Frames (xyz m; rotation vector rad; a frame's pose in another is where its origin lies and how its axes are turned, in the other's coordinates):
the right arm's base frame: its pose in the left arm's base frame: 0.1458 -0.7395 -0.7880 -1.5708 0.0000 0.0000
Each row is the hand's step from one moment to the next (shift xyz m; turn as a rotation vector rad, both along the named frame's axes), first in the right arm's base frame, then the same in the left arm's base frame.
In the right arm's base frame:
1: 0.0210 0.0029 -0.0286 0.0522 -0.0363 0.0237
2: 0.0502 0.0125 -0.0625 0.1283 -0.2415 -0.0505
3: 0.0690 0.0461 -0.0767 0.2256 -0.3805 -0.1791
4: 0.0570 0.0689 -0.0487 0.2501 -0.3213 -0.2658
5: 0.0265 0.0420 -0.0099 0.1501 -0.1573 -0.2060
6: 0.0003 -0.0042 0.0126 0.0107 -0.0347 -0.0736
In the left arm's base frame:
1: 0.0210 -0.0286 -0.0029 0.0522 0.0237 0.0363
2: 0.0502 -0.0625 -0.0125 0.1283 -0.0505 0.2415
3: 0.0690 -0.0767 -0.0461 0.2256 -0.1791 0.3805
4: 0.0570 -0.0487 -0.0689 0.2501 -0.2658 0.3213
5: 0.0265 -0.0099 -0.0420 0.1501 -0.2060 0.1573
6: 0.0003 0.0126 0.0042 0.0107 -0.0736 0.0347

